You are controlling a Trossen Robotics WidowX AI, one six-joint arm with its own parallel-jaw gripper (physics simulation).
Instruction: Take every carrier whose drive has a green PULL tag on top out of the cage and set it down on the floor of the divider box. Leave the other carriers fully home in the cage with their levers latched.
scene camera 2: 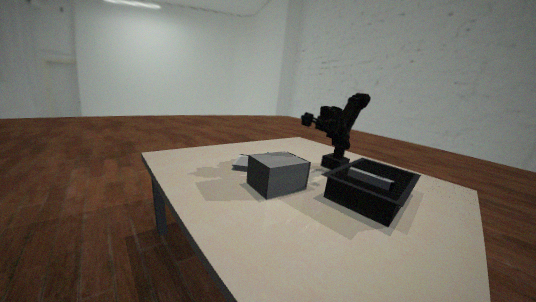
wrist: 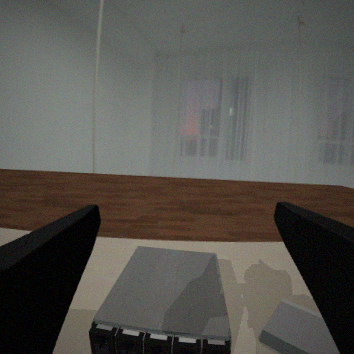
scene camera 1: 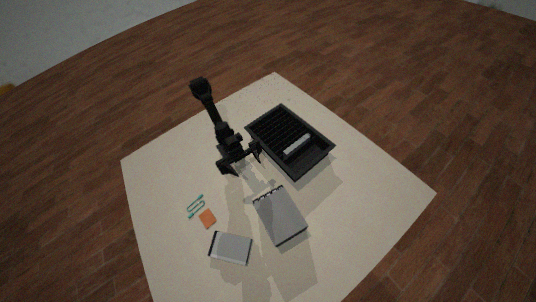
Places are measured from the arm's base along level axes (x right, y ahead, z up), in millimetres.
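Pixels of known places: gripper, fingertip midpoint: (scene camera 2: 309,118) (wrist: 188,211) (scene camera 1: 249,169); arm's base, origin of the base link: (scene camera 2: 338,157).
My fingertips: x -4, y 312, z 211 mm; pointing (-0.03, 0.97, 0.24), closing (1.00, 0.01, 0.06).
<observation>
Ahead of a thing's pixels: the offset from my fingertips to its middle. "spot": to the spot under its first point. Level surfaces: height alone.
The grey cage @(dy +153, dx -7, dz -222 mm) (scene camera 1: 281,217) (scene camera 2: 287,177) (wrist: 165,292) stands on the table. Several black carriers @(dy +140, dx -8, dz -208 mm) (wrist: 159,344) sit side by side in its front, at the bottom of the wrist view, with light pieces along their top ends. No green PULL tag can be made out. The black divider box @(dy -145, dx -271, dz -240 mm) (scene camera 1: 305,162) (scene camera 2: 356,201) stands beside the cage, with narrow slots at one end and a wider bay at the other. A light grey bar @(spot: dy -55, dx -268, dz -162 mm) (scene camera 1: 297,145) (scene camera 2: 370,177) lies across it; what it is cannot be told. My gripper (scene camera 1: 248,168) (wrist: 188,211) is open and empty, raised before the cage's carrier side.
A flat grey case @(dy +132, dx +243, dz -258 mm) (scene camera 1: 231,247) (scene camera 2: 240,162) (wrist: 296,327) lies beside the cage. An orange square @(spot: dy -43, dx +280, dz -266 mm) (scene camera 1: 207,218) and a teal cable @(dy -136, dx +308, dz -267 mm) (scene camera 1: 196,206) lie near it on the pale table @(dz -271 mm) (scene camera 1: 380,200) (scene camera 2: 350,265). The arm's base stands close to the divider box.
</observation>
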